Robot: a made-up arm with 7 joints. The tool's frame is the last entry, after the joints. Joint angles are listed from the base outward.
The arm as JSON. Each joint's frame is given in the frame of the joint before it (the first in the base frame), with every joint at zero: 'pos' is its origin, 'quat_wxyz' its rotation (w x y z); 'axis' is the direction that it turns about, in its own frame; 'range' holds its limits. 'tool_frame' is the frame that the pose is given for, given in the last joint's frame.
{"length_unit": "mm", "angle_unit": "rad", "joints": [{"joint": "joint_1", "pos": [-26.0, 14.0, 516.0], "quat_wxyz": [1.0, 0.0, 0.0, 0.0], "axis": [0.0, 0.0, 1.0], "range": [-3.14, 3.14]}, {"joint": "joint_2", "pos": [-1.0, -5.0, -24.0], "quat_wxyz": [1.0, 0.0, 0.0, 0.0], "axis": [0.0, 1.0, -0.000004], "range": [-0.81, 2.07]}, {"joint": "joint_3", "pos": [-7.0, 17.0, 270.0], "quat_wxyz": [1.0, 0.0, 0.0, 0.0], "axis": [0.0, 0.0, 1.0], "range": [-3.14, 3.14]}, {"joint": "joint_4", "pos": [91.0, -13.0, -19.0], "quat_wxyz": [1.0, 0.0, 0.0, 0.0], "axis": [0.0, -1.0, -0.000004], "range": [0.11, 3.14]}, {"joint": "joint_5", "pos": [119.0, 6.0, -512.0], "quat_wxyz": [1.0, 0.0, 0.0, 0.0], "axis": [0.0, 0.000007, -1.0], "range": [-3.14, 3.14]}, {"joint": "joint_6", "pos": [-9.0, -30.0, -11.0], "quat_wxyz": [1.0, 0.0, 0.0, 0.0], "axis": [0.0, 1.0, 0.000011], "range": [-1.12, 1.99]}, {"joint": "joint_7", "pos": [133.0, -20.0, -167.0], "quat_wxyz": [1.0, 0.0, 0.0, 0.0], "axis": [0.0, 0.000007, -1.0], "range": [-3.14, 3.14]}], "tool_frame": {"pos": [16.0, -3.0, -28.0], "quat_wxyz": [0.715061, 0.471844, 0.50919, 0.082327]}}
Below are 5 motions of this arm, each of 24 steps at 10 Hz.
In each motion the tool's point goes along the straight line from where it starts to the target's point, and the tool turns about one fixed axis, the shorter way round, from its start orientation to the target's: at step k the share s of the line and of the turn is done. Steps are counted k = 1, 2, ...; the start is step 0. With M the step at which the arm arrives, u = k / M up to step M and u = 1 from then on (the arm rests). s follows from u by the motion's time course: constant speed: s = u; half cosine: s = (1 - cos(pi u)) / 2; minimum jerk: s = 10 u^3 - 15 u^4 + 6 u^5.
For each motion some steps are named. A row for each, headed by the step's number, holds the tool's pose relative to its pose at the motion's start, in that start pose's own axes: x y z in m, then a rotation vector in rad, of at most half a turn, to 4 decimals.
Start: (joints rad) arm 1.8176 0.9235 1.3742 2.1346 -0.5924 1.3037 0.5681
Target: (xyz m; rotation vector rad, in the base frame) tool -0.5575 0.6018 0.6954 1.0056 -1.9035 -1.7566
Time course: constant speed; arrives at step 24
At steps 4, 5, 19, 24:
4: -0.0459 -0.0018 0.0113 -0.0134 0.1167 -0.0224
5: -0.0573 -0.0023 0.0141 -0.0167 0.1458 -0.0279
19: -0.2178 -0.0087 0.0536 -0.0634 0.5542 -0.1062
24: -0.2752 -0.0110 0.0677 -0.0801 0.7000 -0.1341

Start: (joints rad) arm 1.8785 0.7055 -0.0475 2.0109 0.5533 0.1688 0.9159
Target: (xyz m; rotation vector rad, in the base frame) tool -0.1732 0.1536 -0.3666 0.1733 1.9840 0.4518
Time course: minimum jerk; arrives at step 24
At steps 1, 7, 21, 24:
1: -0.0007 -0.0004 0.0003 -0.0001 0.0001 -0.0011
7: -0.1676 -0.0787 0.0589 -0.0210 0.0198 -0.2410
21: -1.0831 -0.5086 0.3808 -0.1360 0.1282 -1.5576
24: -1.1007 -0.5169 0.3870 -0.1382 0.1303 -1.5830

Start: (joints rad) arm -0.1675 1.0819 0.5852 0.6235 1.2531 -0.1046 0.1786
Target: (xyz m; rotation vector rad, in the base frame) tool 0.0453 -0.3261 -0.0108 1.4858 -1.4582 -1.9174
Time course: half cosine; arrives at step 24
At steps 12, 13, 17, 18, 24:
12: -0.0777 0.1048 0.2360 0.6867 -0.6318 0.3271
13: -0.0879 0.1185 0.2669 0.7763 -0.7143 0.3698
17: -0.1251 0.1686 0.3797 1.1047 -1.0164 0.5262
18: -0.1327 0.1789 0.4030 1.1723 -1.0786 0.5583
24: -0.1555 0.2096 0.4721 1.3734 -1.2636 0.6541

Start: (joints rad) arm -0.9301 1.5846 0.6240 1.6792 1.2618 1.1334 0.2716
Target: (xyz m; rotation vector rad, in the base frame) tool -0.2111 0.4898 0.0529 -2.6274 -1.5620 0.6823
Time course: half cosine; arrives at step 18
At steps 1, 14, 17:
1: -0.0058 -0.0031 0.0030 -0.0048 -0.0024 -0.0063
14: -0.6795 -0.3642 0.3542 -0.5531 -0.2809 -0.7276
17: -0.7636 -0.4093 0.3981 -0.6216 -0.3157 -0.8177

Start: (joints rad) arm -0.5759 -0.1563 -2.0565 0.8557 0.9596 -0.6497 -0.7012
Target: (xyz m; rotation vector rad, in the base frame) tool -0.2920 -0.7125 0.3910 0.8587 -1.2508 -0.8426
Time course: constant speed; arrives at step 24
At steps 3, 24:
3: -0.0024 0.0634 -0.0670 0.1236 0.1087 0.0840
24: -0.0194 0.5070 -0.5357 0.9886 0.8697 0.6718

